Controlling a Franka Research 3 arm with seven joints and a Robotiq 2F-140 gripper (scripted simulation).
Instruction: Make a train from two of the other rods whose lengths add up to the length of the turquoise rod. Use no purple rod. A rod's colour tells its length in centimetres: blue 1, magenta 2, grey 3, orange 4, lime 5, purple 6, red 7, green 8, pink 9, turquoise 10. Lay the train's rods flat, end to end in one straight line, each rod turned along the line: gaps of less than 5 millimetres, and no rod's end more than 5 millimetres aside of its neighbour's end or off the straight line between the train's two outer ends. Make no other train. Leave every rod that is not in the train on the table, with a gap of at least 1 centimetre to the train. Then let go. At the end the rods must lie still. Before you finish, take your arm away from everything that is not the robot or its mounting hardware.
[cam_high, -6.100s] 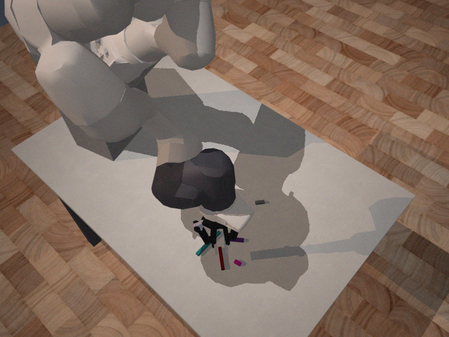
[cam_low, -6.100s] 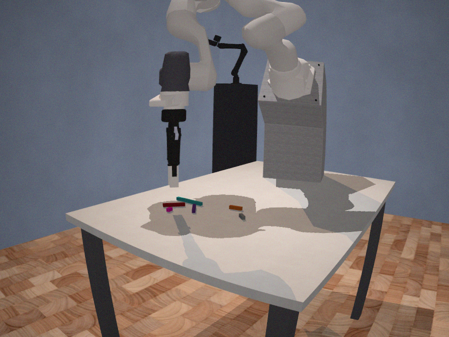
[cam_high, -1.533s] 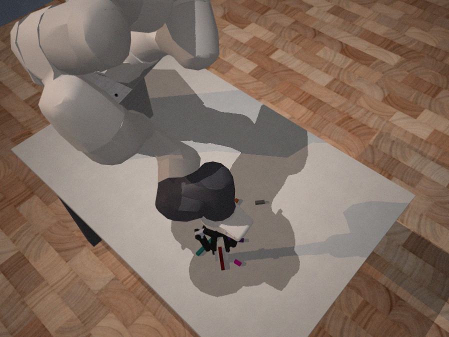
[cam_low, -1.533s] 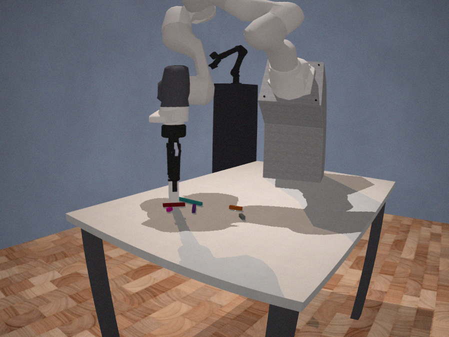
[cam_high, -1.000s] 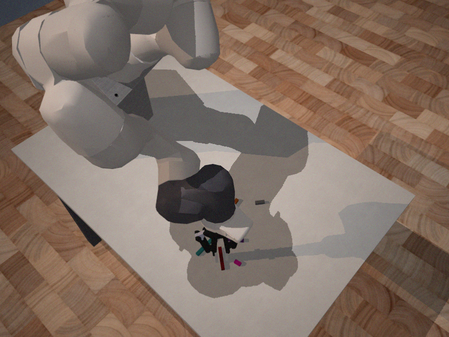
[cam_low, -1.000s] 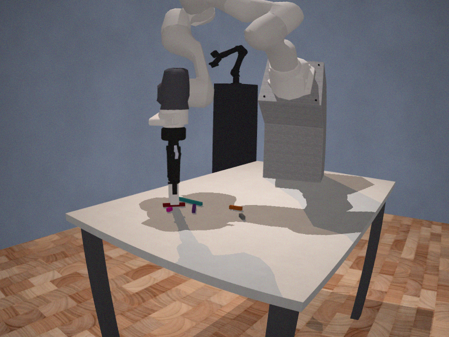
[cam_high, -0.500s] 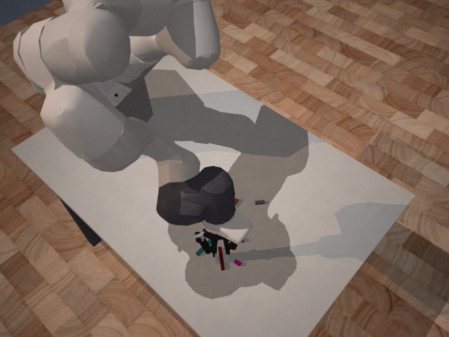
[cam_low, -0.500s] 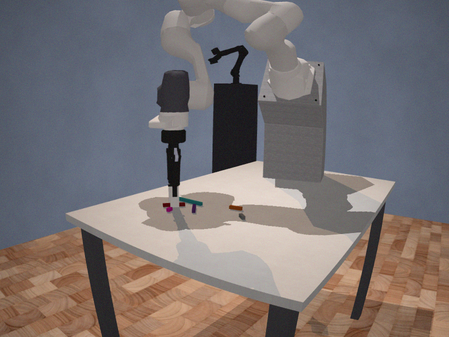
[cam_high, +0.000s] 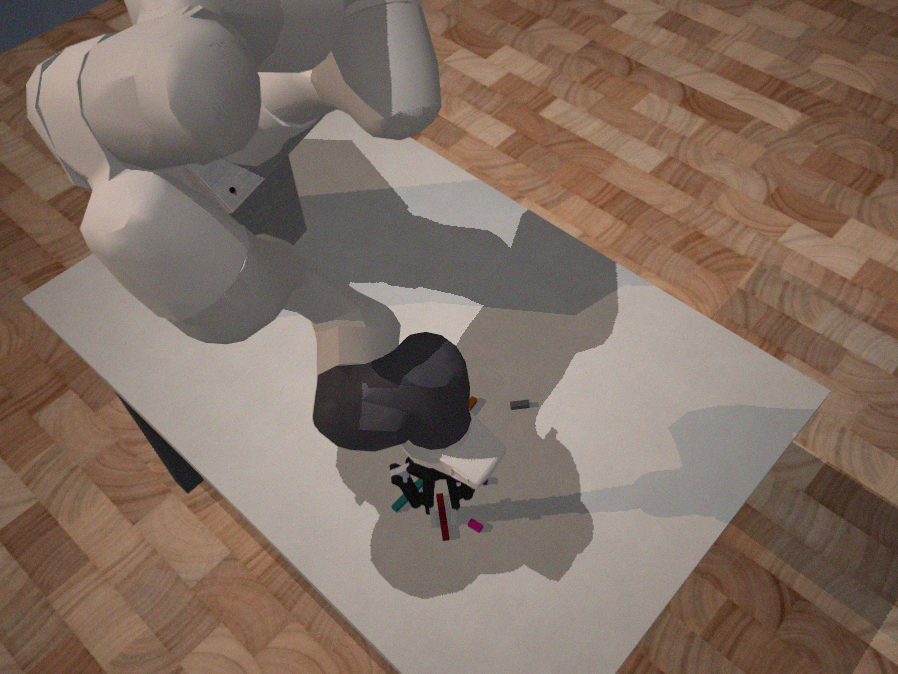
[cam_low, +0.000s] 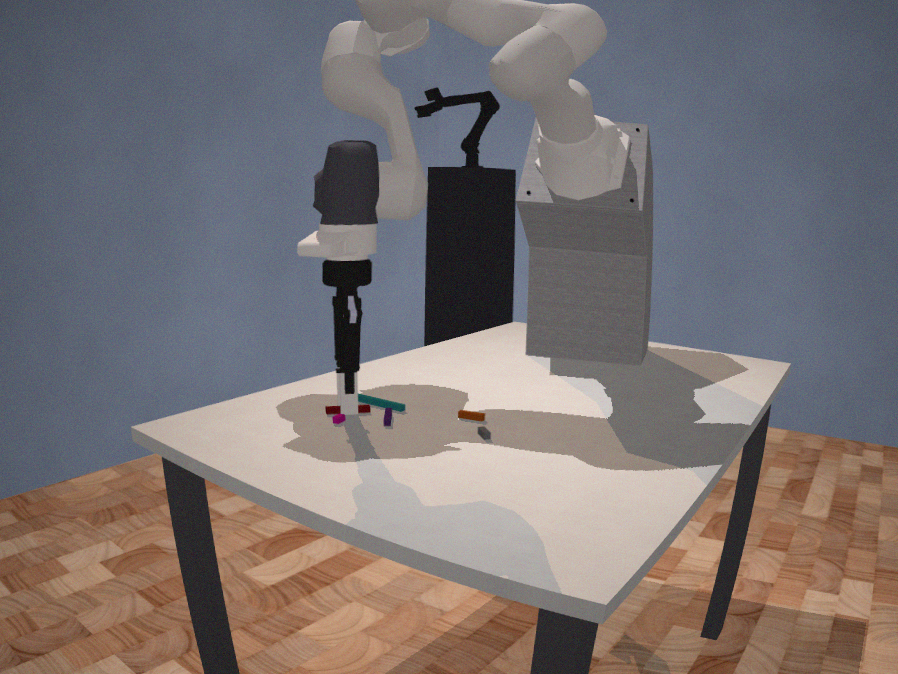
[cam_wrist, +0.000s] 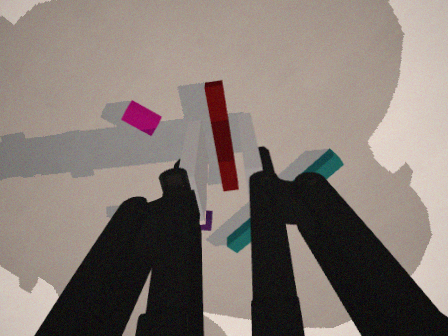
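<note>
Right now my hand is 3 cm above the red rod. The rest, counted from my hand: magenta rod: 4 cm ahead, 3 cm to the left, 3 cm below; turquoise rod: 6 cm behind, 3 cm below; purple rod: 7 cm to the left, 3 cm below, 2 cm behind.
</note>
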